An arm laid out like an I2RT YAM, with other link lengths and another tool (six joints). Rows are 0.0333 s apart.
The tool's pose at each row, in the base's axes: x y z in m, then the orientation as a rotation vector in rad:
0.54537, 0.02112, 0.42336, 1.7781, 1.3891, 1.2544
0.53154, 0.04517, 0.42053, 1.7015, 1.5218, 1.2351
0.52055, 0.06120, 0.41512, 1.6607, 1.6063, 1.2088
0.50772, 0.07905, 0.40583, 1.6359, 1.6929, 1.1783
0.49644, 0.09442, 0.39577, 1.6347, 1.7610, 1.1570
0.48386, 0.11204, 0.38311, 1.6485, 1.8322, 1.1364
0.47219, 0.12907, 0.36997, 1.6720, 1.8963, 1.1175
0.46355, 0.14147, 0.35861, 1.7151, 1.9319, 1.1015
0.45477, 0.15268, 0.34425, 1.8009, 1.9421, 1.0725
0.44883, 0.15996, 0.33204, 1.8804, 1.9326, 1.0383
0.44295, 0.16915, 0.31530, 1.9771, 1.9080, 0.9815
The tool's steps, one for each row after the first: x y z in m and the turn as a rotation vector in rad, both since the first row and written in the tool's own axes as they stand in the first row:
0.02133, -0.01581, -0.00852, 0.0453, 0.0502, -0.0932
0.03432, -0.03010, -0.01436, 0.0828, 0.0738, -0.1508
0.04769, -0.04904, -0.02004, 0.1327, 0.0956, -0.1982
0.05851, -0.06719, -0.02431, 0.1820, 0.1138, -0.2209
0.07054, -0.08881, -0.02841, 0.2414, 0.1332, -0.2327
0.08189, -0.11026, -0.03156, 0.3007, 0.1502, -0.2350
0.08955, -0.12746, -0.03325, 0.3497, 0.1542, -0.2181
0.09509, -0.14690, -0.03397, 0.4051, 0.1358, -0.1739
0.09772, -0.16207, -0.03347, 0.4456, 0.1067, -0.1324
0.10065, -0.18166, -0.03082, 0.4906, 0.0579, -0.0843

